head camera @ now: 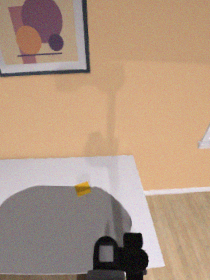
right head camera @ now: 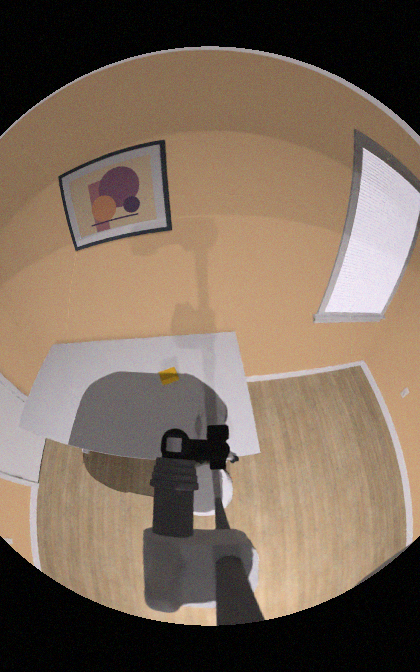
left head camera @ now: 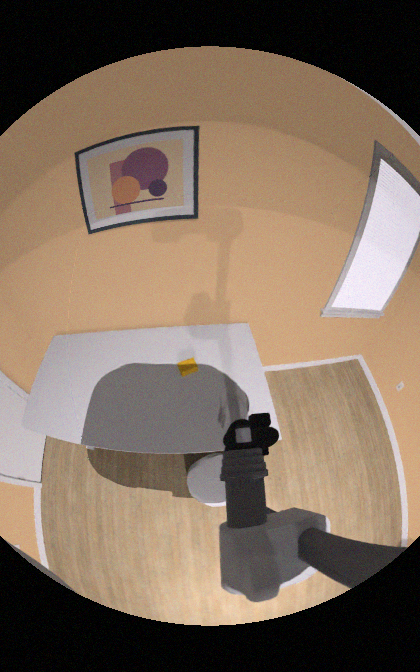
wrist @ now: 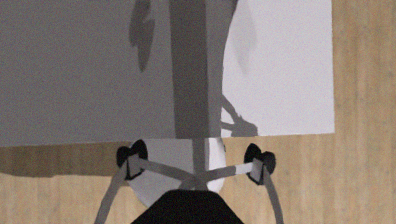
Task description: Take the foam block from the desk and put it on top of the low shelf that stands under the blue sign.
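Pixels of known places: gripper, fingertip midpoint: (wrist: 196, 154); robot's base, origin of the base link: (wrist: 179, 155).
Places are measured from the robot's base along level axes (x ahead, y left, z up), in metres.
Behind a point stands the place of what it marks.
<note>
The foam block, a small yellow-orange block (head camera: 83, 188) @(z 0.737, x 0.591, y 0.150 m) (left head camera: 188, 367) (right head camera: 168, 375), lies on the white desk (head camera: 30, 170) @(z 0.692, x 0.765, y 0.603 m) (left head camera: 75, 355) (right head camera: 65, 362) (wrist: 285, 75) @(z 0.692, x 0.276, y -0.209 m), at the back edge of a large shadow. It does not show in the wrist view. My gripper (wrist: 196, 154) @(z 0.742, x 0.172, y -0.087 m) is open, with its two fingertips wide apart and no object between them. It points down near the desk's front edge, to the right of and nearer than the block. In the head views the wrist mostly hides the fingers. The low shelf and blue sign do not show.
A wall stands behind the desk, with a framed picture (head camera: 86, 35) @(z 1.539, x 0.947, y 0.107 m) (left head camera: 196, 175) (right head camera: 167, 185). A window (left head camera: 380, 240) (right head camera: 372, 240) is at the right. A round pale disc (left head camera: 205, 480) (right head camera: 225, 492) (wrist: 142, 187) @(z 0.186, x -0.084, y 0.124 m) is below the desk's front edge. Wooden floor (left head camera: 325, 425) (right head camera: 320, 440) lies to the right.
</note>
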